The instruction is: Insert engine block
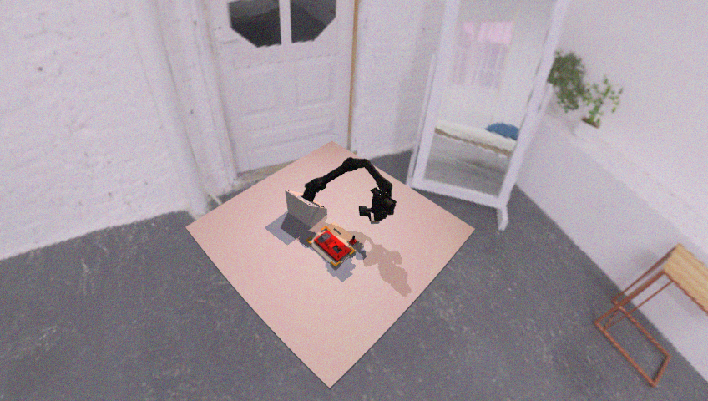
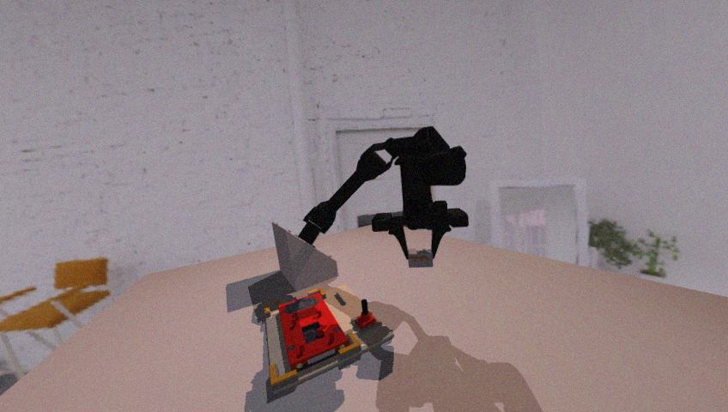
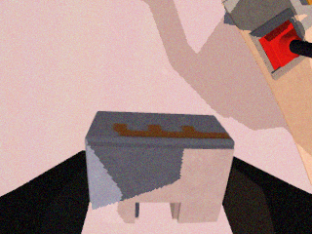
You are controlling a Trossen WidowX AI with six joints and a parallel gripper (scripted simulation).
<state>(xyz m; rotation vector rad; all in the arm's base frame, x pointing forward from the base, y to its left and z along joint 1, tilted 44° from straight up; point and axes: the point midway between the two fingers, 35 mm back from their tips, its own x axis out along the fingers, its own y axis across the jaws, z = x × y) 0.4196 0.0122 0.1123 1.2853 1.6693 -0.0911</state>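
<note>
Right now my gripper tip is 6 cm past the black peg, 12 cm to the left of it and 10 cm above it. Also, from my gripper tip: engine block: 1 cm above.
</note>
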